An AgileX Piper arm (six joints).
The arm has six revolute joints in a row. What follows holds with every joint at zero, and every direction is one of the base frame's.
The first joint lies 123 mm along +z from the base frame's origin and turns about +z.
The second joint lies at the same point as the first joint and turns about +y.
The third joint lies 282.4 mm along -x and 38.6 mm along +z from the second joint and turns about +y.
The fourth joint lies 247.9 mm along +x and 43.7 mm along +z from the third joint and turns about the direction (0.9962, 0, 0.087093).
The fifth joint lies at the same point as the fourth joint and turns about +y.
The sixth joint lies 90.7 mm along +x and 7.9 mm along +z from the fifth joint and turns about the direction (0.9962, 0, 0.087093).
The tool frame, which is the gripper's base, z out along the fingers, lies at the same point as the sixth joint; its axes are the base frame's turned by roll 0, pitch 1.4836 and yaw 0 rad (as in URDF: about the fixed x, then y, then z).
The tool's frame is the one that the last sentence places.
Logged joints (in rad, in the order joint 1, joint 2, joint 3, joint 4, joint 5, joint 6), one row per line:
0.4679 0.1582 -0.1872 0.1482 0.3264 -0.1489
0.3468 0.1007 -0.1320 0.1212 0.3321 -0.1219
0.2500 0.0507 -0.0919 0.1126 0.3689 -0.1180
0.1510 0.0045 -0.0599 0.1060 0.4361 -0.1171
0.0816 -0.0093 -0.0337 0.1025 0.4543 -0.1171
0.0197 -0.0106 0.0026 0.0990 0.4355 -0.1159
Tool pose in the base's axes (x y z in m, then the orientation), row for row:
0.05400 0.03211 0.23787 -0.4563 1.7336 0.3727
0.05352 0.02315 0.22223 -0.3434 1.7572 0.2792
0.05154 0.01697 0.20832 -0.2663 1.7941 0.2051
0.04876 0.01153 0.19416 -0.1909 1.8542 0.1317
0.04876 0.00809 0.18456 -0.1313 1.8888 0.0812
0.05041 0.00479 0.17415 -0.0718 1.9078 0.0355
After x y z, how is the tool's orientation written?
As a rotation vector, in radians.
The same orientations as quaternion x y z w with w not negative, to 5 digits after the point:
-0.19759 0.75069 0.16139 0.60940
-0.14915 0.76323 0.12127 0.61687
-0.11542 0.77760 0.08889 0.61165
-0.08216 0.79798 0.05668 0.59436
-0.05626 0.80929 0.03479 0.58367
-0.03069 0.81545 0.01517 0.57782

